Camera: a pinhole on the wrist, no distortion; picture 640 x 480 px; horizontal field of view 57.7 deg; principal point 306.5 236.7 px. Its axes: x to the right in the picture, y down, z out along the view. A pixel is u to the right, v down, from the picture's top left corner.
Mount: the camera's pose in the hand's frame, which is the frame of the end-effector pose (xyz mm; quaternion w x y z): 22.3 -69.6 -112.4 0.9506 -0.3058 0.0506 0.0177
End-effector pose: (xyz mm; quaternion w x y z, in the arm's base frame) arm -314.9 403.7 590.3 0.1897 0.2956 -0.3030 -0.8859
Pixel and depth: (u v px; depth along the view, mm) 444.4 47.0 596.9
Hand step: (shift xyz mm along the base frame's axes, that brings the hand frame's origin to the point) -450.6 -7.9 285.6
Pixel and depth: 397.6 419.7 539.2
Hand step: -184.2 -266.4 329.2
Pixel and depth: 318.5 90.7 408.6
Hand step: -217.5 16.7 203.1
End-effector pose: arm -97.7 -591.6 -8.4 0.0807 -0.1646 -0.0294 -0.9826
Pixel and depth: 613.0 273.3 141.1
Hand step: -100.8 -36.8 25.1
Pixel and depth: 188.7 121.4 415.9
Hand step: 126.5 -77.3 261.3
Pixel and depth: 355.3 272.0 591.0
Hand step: 47.5 -289.1 368.8
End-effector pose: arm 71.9 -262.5 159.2 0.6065 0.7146 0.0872 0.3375
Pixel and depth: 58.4 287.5 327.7
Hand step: -21.2 -206.2 94.0
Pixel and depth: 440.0 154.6 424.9
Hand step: 233.9 -153.3 170.8
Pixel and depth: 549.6 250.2 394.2
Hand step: 225.9 -72.7 231.6
